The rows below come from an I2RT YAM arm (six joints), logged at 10 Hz.
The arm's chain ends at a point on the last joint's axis. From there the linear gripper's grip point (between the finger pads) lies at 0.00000 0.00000 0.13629 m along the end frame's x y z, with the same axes.
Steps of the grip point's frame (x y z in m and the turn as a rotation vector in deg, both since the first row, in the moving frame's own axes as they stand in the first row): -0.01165, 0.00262, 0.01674, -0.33, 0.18, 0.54; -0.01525, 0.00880, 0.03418, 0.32, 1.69, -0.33; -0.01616, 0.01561, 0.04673, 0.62, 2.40, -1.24; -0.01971, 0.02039, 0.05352, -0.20, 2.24, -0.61; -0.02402, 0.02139, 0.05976, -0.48, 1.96, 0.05; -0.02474, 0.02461, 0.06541, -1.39, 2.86, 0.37; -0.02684, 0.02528, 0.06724, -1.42, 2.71, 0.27
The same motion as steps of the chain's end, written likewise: -0.01207, 0.00183, 0.01674, -0.33, 0.18, 0.54; -0.01927, 0.00957, 0.03424, 0.32, 1.69, -0.33; -0.02185, 0.01715, 0.04686, 0.62, 2.40, -1.24; -0.02504, 0.01994, 0.05362, -0.20, 2.24, -0.61; -0.02868, 0.02025, 0.05984, -0.48, 1.96, 0.05; -0.03153, 0.02128, 0.06562, -1.39, 2.86, 0.37; -0.03328, 0.02189, 0.06743, -1.42, 2.71, 0.27
